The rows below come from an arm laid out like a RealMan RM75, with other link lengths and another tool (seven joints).
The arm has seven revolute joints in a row. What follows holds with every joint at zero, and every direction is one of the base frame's.
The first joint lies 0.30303 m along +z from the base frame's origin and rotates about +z.
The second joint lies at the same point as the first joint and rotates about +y.
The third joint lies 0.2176 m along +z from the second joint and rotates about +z.
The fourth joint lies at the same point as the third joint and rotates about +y.
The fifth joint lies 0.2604 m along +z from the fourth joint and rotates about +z.
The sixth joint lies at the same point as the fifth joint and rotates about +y.
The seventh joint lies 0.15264 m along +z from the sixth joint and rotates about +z.
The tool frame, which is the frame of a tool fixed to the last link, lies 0.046 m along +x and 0.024 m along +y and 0.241 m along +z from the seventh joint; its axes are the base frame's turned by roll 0, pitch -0.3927 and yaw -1.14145 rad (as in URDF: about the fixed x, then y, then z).
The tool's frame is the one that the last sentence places.
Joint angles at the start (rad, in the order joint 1, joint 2, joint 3, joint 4, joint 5, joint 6, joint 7): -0.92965 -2.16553 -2.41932 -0.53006 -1.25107 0.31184 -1.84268
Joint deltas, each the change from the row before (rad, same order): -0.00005 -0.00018 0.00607 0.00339 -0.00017 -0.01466 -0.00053; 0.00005 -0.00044 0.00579 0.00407 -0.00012 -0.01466 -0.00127; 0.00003 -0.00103 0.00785 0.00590 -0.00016 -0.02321 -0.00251; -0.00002 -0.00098 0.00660 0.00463 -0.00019 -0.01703 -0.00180; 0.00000 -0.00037 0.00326 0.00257 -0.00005 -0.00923 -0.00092; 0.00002 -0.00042 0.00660 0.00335 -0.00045 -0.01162 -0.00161; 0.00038 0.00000 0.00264 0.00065 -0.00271 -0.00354 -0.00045; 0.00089 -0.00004 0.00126 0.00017 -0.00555 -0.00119 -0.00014; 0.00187 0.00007 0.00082 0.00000 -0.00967 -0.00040 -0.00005
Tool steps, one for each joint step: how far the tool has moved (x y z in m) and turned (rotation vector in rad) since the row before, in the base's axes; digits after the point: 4 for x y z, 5 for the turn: -0.0036 0.0006 0.0005 0.00479 0.00761 0.00750; -0.0039 0.0003 0.0001 0.00427 0.00660 0.00836; -0.0062 0.0005 0.0006 0.00772 0.00914 0.01370; -0.0043 0.0002 0.0000 0.00492 0.00715 0.00962; -0.0025 0.0001 0.0002 0.00291 0.00389 0.00537; -0.0026 0.0000 -0.0003 0.00257 0.00582 0.00565; -0.0007 0.0001 0.0003 0.00161 -0.00005 0.00203; -0.0005 0.0000 0.0004 0.00167 -0.00413 0.00215; -0.0010 0.0000 0.0009 0.00270 -0.00838 0.00363
